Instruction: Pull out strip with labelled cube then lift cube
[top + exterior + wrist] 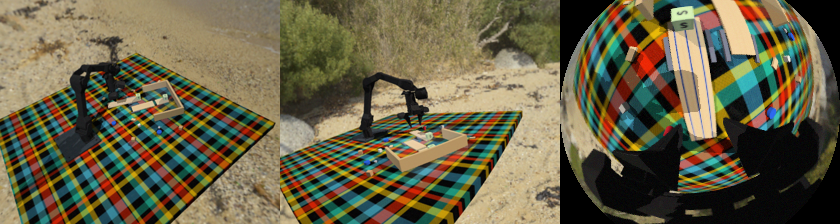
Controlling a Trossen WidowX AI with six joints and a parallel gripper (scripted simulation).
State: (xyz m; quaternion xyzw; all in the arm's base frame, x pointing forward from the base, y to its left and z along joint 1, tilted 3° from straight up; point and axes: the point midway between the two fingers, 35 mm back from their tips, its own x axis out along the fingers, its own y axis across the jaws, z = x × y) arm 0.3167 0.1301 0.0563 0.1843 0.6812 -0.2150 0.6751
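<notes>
Right now the strip is 50 mm ahead of my gripper tip, 40 mm below it and 30 mm to the right of it. Round my gripper tip: small red object 70 mm to the left, 40 mm below, 10 mm ahead.
</notes>
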